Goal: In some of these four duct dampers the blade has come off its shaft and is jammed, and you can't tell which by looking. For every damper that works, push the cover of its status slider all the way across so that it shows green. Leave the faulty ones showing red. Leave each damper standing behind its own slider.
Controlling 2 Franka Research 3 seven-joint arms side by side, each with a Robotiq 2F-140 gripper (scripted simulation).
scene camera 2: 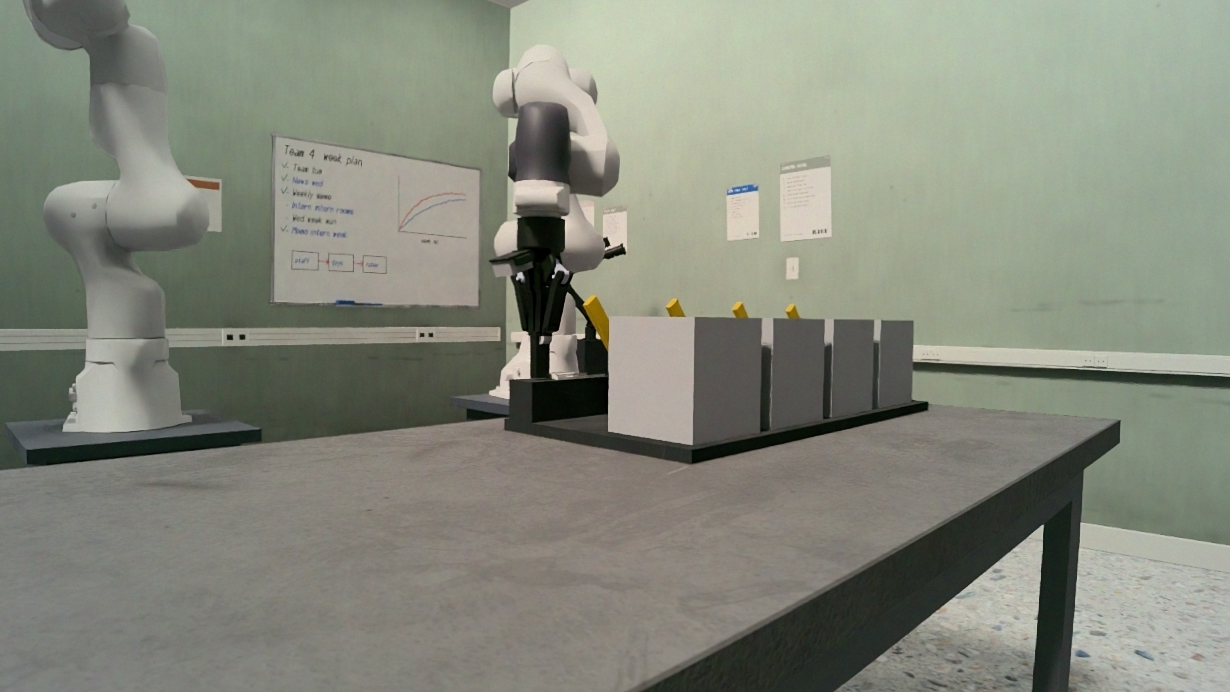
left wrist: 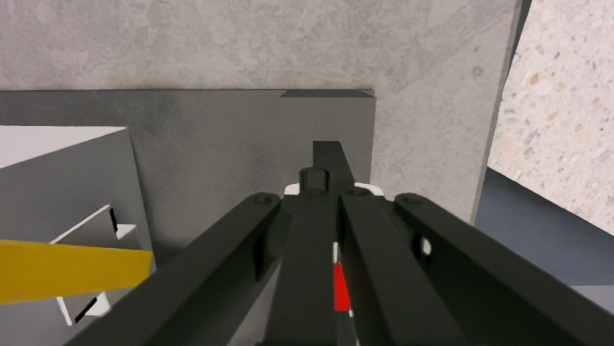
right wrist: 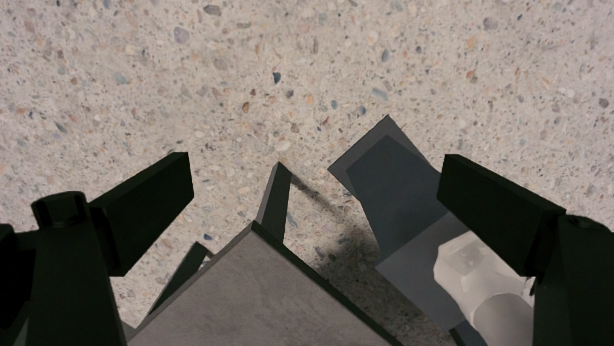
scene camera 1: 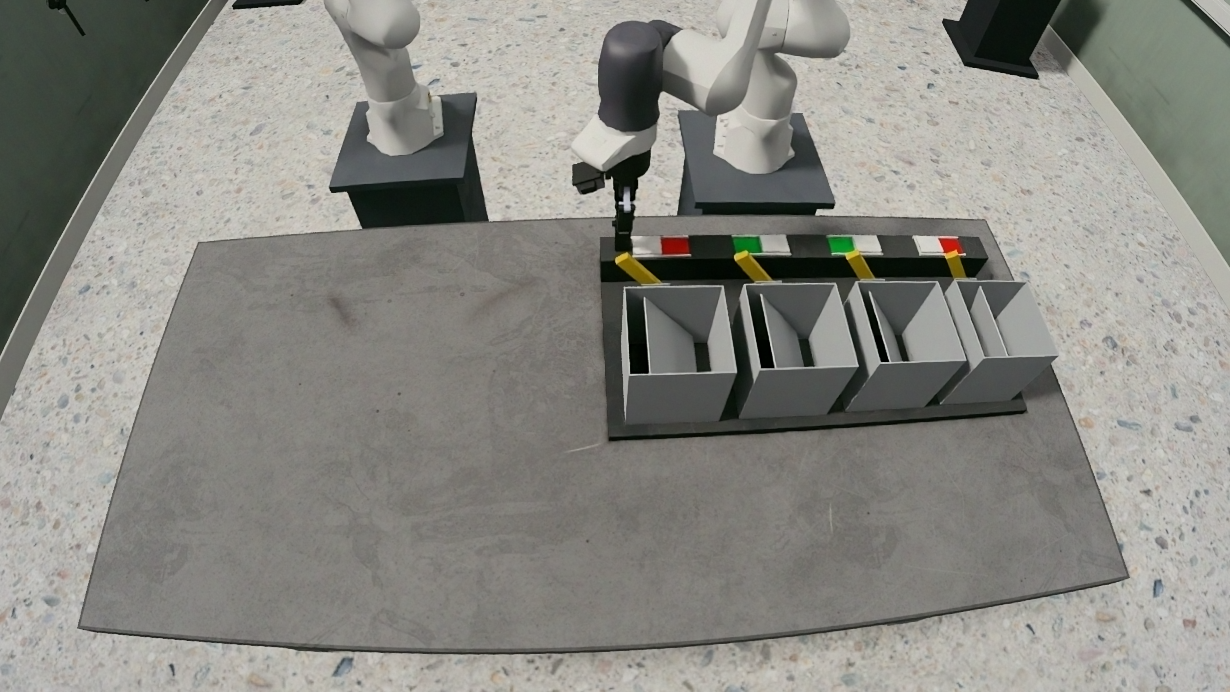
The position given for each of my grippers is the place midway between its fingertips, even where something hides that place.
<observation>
I see my left gripper (scene camera 2: 539,377), my right gripper (right wrist: 316,175), a damper (scene camera 2: 691,380), a damper (scene camera 1: 997,375), a damper (scene camera 1: 814,311) and a damper (scene camera 1: 916,310).
My left gripper shows as well in the left wrist view (left wrist: 325,162) and in scene camera 1 (scene camera 1: 622,247).
</observation>
